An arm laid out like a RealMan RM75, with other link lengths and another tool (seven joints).
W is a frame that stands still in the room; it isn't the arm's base.
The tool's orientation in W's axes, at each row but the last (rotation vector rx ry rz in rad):
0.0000, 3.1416, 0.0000
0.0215, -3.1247, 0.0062
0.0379, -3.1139, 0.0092
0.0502, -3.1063, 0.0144
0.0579, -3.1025, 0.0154
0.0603, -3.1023, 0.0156
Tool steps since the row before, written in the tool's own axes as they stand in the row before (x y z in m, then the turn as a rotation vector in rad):
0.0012, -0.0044, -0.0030, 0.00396, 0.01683, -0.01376
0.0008, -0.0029, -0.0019, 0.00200, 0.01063, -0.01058
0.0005, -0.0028, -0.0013, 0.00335, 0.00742, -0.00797
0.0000, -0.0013, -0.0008, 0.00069, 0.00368, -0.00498
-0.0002, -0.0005, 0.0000, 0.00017, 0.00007, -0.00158
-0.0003, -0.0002, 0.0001, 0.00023, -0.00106, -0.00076
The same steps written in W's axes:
-0.0012, -0.0044, 0.0030, -0.00396, 0.01683, 0.01376
-0.0007, -0.0029, 0.0019, -0.00197, 0.01064, 0.01057
-0.0004, -0.0028, 0.0013, -0.00331, 0.00739, 0.00802
0.0001, -0.0013, 0.0008, -0.00064, 0.00370, 0.00497
0.0002, -0.0005, 0.0000, -0.00011, 0.00008, 0.00158
0.0003, -0.0002, -0.0001, -0.00016, -0.00106, 0.00078

